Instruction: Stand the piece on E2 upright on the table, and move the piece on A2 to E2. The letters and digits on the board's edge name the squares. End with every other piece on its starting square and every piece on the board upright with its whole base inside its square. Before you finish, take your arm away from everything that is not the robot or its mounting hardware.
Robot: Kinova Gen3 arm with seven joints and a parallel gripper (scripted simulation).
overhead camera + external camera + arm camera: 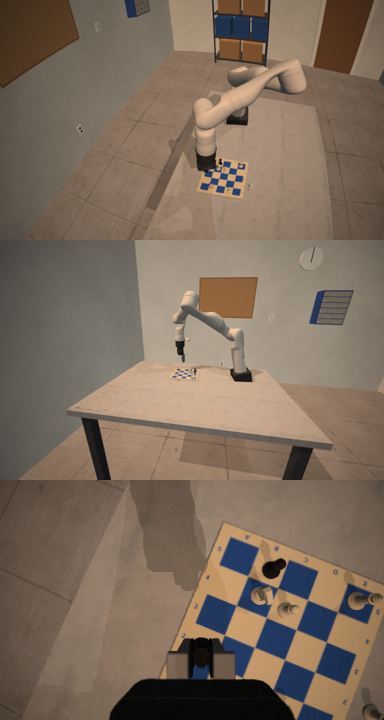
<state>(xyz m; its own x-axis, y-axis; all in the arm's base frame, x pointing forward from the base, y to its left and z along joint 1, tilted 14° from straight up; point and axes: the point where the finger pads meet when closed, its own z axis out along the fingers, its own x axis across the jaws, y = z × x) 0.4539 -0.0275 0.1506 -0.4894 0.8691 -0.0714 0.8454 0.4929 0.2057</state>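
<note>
Now: hand 11 cm above the chessboard, 7 cm to the right of it and 5 cm past it.
</note>
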